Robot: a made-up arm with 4 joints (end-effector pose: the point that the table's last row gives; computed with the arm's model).
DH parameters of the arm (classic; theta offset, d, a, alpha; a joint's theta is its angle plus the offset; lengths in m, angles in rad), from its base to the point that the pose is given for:
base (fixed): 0 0.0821 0 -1.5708
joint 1: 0 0.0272 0.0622 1.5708
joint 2: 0 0.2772 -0.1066 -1.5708
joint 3: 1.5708 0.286 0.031 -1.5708
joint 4: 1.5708 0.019 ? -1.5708
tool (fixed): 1.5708 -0.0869 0 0
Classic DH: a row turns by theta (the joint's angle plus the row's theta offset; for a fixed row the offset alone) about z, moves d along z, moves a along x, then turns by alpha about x.
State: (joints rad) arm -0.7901 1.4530 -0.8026 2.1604
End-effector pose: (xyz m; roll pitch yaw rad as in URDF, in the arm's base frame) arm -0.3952 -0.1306 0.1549 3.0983 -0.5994 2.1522
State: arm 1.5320 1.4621 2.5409 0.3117
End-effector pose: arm 0.3522 -0.0922 0.2140 1.3527 -0.0676 -2.1768
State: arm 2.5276 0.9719 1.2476 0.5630
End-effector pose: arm 0.2904 -0.0183 -0.0540 1.8808 -0.7368 2.7796
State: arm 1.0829 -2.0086 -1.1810 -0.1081
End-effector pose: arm 0.2988 -0.0609 -0.0308 -1.6700 -0.6137 -0.4345
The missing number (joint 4, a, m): 0.0977
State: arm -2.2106 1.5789 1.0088 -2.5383
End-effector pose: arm -0.0185 -0.1055 -0.3710 0.5840 -0.5256 0.6637
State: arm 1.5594 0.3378 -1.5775 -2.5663
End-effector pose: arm 0.2564 0.3874 0.2503 2.9041 -0.0177 -0.0022
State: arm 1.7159 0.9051 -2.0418 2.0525
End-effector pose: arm 0.2508 0.0400 0.2991 -1.1467 -0.1490 -0.3692
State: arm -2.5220 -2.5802 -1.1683 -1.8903
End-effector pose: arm -0.3700 -0.2973 0.0734 3.0538 1.2274 -2.4736
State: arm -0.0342 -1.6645 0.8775 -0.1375
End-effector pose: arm 0.2757 0.2265 0.3001 0.1910 0.8800 -1.6233
